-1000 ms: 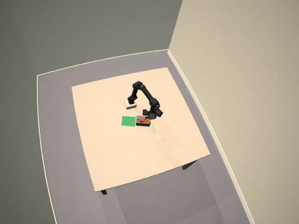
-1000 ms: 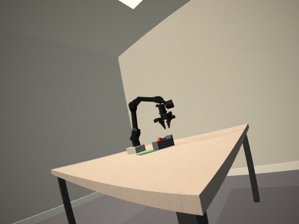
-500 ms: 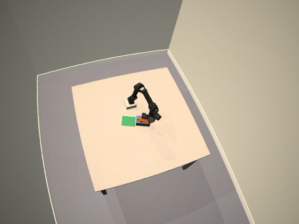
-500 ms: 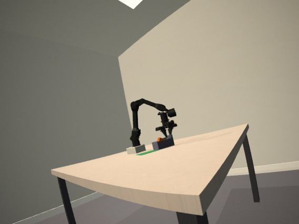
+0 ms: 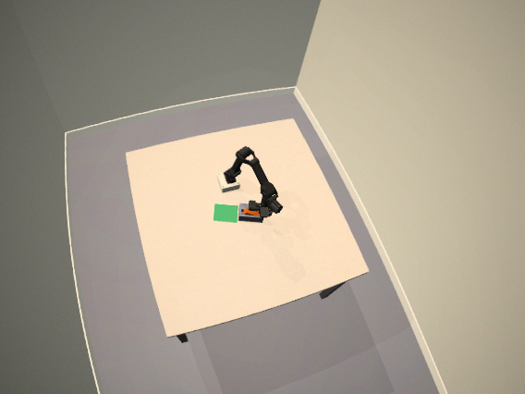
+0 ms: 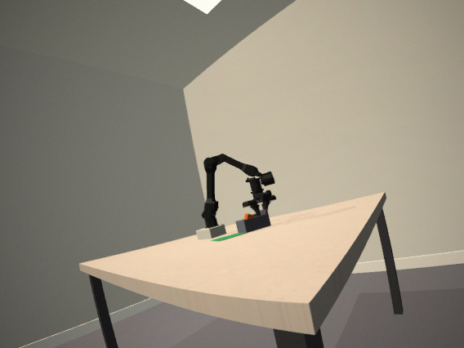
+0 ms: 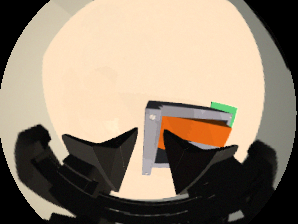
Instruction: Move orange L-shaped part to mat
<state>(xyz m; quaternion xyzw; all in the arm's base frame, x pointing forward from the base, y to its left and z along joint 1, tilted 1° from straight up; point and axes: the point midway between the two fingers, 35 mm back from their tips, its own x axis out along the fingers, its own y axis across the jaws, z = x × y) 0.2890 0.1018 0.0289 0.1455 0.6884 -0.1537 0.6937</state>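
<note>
Right now the orange L-shaped part is 4 cm to the right of my gripper tip, 2 cm behind it and 1 cm below it. Also, from my gripper tip: green mat (20 cm to the right, 10 cm behind, 7 cm below).
</note>
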